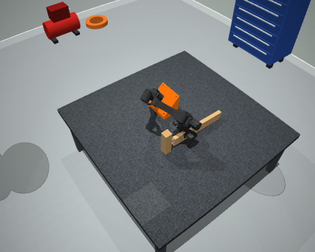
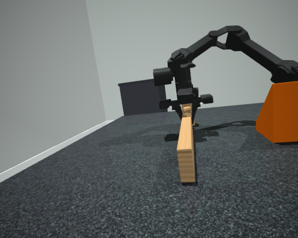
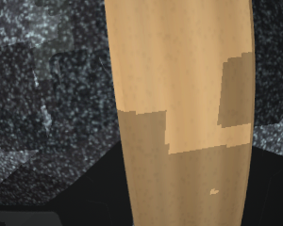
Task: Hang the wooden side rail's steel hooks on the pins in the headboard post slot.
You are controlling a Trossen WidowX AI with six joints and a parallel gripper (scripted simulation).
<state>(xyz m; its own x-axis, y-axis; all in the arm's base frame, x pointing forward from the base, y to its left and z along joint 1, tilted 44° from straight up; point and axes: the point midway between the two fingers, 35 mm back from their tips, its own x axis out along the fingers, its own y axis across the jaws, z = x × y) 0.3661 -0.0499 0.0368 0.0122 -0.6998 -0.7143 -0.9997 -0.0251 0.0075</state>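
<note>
The wooden headboard post is 15 cm to the right of my gripper tip and 4 cm above it.
</note>
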